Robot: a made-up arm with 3 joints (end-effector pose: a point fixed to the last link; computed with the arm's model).
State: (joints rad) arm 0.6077 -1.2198 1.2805
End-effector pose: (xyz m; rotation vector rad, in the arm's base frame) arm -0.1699 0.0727 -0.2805 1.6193 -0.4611 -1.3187
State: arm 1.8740 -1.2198 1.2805
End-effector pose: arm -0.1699 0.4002 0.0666 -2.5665 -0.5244 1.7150
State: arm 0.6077 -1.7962 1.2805
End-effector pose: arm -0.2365 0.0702 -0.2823 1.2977 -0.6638 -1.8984
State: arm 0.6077 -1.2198 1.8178
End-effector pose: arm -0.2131 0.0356 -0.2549 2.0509 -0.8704 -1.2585
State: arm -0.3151 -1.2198 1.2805
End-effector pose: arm -0.1699 -0.2723 -0.1813 0.8391 -0.9042 -0.8821
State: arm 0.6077 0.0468 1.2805
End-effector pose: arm -0.0910 0.1666 -0.2152 1.8878 0.0180 0.0515
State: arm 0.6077 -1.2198 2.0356
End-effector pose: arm -0.2356 0.0236 -0.2521 2.2181 -1.0473 -1.2087
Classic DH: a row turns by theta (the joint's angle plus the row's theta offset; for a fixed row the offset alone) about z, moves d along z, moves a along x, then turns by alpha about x. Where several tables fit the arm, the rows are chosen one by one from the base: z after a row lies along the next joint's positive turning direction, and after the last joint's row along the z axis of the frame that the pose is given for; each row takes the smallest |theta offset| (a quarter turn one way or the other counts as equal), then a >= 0, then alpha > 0; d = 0 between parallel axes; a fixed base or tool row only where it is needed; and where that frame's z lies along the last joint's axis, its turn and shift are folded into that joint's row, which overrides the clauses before.
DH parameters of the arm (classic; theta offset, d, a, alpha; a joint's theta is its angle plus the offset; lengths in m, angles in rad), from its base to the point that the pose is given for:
base (fixed): 1.5708 0.1161 0 1.5708
joint 1: 0 -0.2083 -0.0559 -1.5708
joint 2: 0 -0.4297 -0.1018 1.5708
joint 3: 0 0.1173 0.0885 -1.5708
tool (fixed): -1.5708 -0.0777 0 0

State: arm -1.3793 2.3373 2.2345
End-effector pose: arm -0.2211 -0.2884 -0.0361 0.4192 2.3107 -0.5559
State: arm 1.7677 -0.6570 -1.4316
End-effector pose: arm -0.2171 0.5687 -0.0349 0.3239 0.6597 0.0190
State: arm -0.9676 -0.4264 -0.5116
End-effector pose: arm -0.1274 -0.5369 -0.0577 -1.4550 -0.1056 -0.4552
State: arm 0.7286 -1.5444 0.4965
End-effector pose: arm -0.1922 0.1746 -0.3391 0.9603 0.1884 -1.6158
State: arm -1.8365 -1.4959 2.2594
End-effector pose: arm -0.2973 -0.2537 0.3719 0.3405 -1.3371 0.6913
